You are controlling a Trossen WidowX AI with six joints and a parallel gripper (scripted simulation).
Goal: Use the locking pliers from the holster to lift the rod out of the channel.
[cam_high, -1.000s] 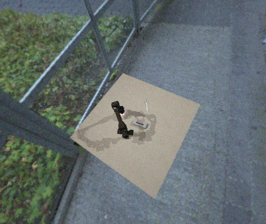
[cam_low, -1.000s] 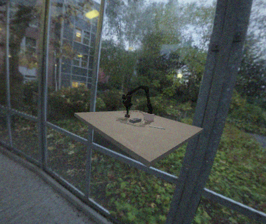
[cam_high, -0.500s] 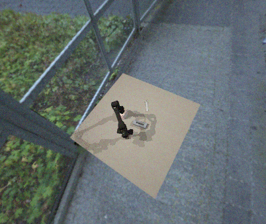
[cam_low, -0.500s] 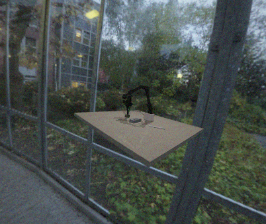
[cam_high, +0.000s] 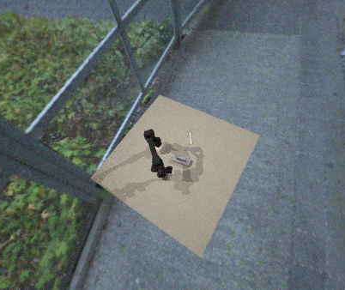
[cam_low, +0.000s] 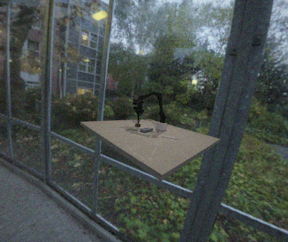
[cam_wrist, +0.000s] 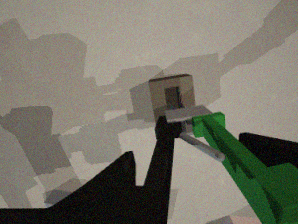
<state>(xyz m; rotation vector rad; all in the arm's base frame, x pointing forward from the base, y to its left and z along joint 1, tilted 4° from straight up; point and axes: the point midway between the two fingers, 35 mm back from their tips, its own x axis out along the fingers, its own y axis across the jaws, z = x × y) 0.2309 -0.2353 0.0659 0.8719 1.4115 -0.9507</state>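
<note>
The grey block is 22 cm to the left of my gripper tip, 12 cm below it and 6 cm ahead of it. The rest, counted from my gripper tip: white bar: 54 cm to the left, 13 cm below, 2 cm behind; then dark holster: 12 cm below; then dark rod: 22 cm to the left, 12 cm below, 6 cm ahead.
</note>
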